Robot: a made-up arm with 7 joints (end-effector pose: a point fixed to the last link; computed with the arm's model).
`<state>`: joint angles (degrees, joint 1 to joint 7).
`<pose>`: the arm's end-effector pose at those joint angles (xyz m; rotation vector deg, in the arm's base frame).
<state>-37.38 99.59 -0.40 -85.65 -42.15 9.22 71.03</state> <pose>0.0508 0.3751 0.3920 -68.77 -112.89 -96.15</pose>
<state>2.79 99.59 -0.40 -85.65 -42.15 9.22 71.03</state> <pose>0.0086 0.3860 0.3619 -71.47 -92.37 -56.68</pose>
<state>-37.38 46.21 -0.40 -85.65 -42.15 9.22 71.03</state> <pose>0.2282 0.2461 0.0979 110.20 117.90 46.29</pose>
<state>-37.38 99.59 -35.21 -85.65 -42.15 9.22 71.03</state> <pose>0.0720 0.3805 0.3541 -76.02 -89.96 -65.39</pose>
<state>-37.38 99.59 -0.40 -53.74 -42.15 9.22 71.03</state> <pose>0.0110 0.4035 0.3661 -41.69 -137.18 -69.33</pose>
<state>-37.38 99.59 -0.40 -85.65 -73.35 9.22 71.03</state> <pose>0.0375 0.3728 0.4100 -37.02 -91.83 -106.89</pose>
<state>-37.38 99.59 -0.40 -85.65 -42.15 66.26 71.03</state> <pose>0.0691 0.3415 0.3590 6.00 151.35 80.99</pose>
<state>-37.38 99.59 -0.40 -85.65 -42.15 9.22 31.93</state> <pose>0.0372 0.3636 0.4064 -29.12 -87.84 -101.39</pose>
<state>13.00 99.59 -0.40 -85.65 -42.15 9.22 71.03</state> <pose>-0.0048 0.3870 0.3592 -71.04 -86.57 -47.25</pose>
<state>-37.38 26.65 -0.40 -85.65 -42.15 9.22 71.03</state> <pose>0.2519 0.1316 0.0232 113.50 106.96 22.92</pose>
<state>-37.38 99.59 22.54 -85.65 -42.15 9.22 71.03</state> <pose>0.0262 0.3746 0.4077 57.79 123.02 113.83</pose>
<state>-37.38 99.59 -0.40 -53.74 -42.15 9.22 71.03</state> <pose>0.0110 0.4035 0.3661 -41.69 -137.18 -69.33</pose>
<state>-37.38 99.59 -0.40 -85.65 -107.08 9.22 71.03</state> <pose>0.0247 0.3579 0.4243 -5.06 -66.34 -110.10</pose>
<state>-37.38 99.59 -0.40 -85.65 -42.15 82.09 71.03</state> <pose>0.0803 0.3325 0.3564 -12.76 149.11 69.41</pose>
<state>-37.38 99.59 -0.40 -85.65 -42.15 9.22 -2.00</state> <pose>0.0315 0.3453 0.4119 1.61 -63.64 -98.20</pose>
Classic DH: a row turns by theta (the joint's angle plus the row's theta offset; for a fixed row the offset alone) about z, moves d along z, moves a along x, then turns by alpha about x. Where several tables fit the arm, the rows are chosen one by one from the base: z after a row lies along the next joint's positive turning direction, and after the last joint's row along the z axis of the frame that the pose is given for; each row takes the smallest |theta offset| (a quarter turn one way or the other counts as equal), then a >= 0, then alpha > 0; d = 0 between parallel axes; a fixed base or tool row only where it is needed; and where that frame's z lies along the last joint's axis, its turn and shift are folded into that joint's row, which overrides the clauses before.
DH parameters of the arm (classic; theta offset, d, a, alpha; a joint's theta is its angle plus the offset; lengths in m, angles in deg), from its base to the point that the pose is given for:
base (fixed): 0 0.2998 -0.0141 -70
joint 1: -90 -0.0176 0.002 -90
joint 2: 70 -0.0459 0.0129 90
joint 3: 90 -0.3261 0.0143 -90
joint 4: 0 0.0239 -0.0374 90
joint 5: 0 -0.1104 0.0028 -90
joint 6: 0 -0.0149 -0.005 90
joint 7: 90 0.0419 0.0192 -90
tool (fixed): 0 0.0282 0 0

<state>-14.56 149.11 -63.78 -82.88 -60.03 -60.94 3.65</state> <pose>0.0097 0.2664 0.6022 -58.06 50.76 -13.85</pose>
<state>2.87 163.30 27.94 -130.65 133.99 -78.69 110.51</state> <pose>0.0129 0.0004 0.5315 110.00 -15.66 -85.67</pose>
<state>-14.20 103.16 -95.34 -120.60 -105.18 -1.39 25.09</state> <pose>0.0288 0.3200 0.2667 -80.30 53.12 -80.21</pose>
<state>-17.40 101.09 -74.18 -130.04 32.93 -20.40 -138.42</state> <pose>0.0187 0.2917 0.2823 -41.46 29.65 -137.68</pose>
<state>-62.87 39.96 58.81 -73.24 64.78 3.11 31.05</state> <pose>0.2932 0.1939 0.2016 51.24 32.55 -2.27</pose>
